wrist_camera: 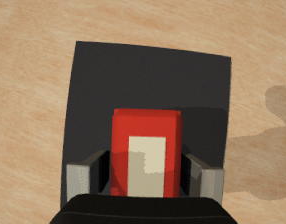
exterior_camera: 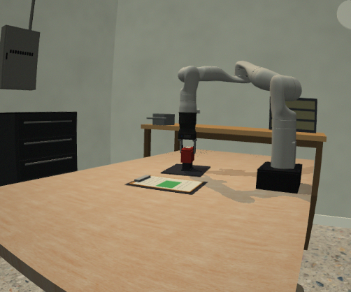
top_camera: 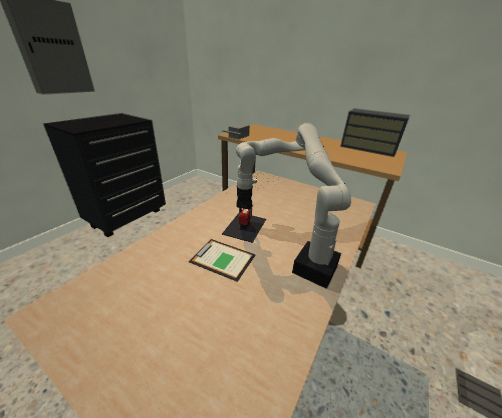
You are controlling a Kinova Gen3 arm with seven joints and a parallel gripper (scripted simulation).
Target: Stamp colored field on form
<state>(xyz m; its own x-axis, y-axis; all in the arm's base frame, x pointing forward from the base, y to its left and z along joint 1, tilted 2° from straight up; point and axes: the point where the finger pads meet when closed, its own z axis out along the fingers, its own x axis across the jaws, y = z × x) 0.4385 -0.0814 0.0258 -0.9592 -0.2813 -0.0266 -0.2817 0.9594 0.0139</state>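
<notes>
Right now the red stamp is 4 cm below my hand. Round my hand: clipboard (28 cm to the left, 9 cm below, 5 cm behind); then dark mat (9 cm below).
</notes>
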